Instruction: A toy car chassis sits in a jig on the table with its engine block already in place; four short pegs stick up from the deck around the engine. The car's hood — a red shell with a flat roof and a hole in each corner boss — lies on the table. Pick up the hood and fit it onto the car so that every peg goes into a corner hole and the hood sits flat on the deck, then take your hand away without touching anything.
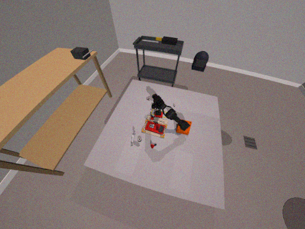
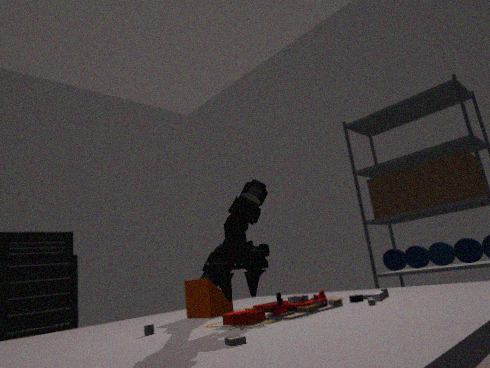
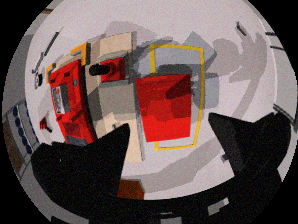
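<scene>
Right now the red hood is 40 mm below my gripper tip.
</scene>
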